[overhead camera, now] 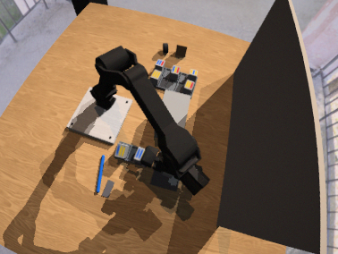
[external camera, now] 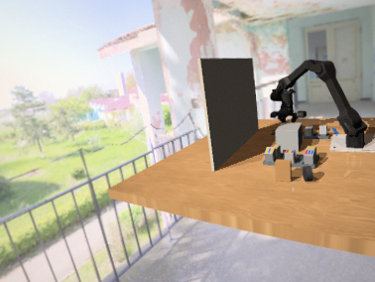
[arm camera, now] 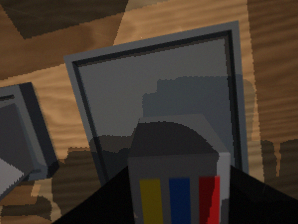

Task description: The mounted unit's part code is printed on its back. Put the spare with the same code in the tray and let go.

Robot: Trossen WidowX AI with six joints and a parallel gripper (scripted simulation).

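Right now my gripper tip is 2 cm below the grey spare block. From my gripper tip the other things lie so: dark grey tray (3 cm below); grey mounted unit (8 cm behind, 19 cm to the left, 2 cm above); blue pen (22 cm behind, 12 cm to the right, 3 cm below).
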